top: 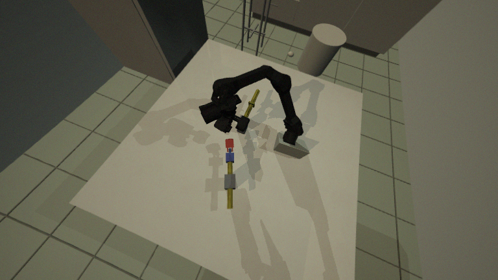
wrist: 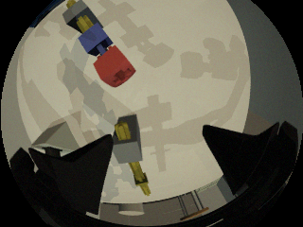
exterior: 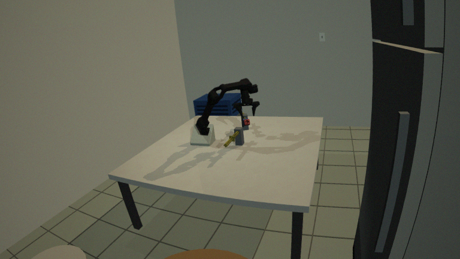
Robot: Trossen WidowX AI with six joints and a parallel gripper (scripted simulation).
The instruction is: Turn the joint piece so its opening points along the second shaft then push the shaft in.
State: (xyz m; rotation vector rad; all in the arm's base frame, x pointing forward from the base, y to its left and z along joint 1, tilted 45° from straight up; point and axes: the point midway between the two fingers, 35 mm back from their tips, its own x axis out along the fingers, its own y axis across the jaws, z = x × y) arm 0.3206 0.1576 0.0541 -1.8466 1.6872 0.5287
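Right now my gripper tip is 8 cm to the right of the red square joint piece, 8 cm above it and 4 cm past it.
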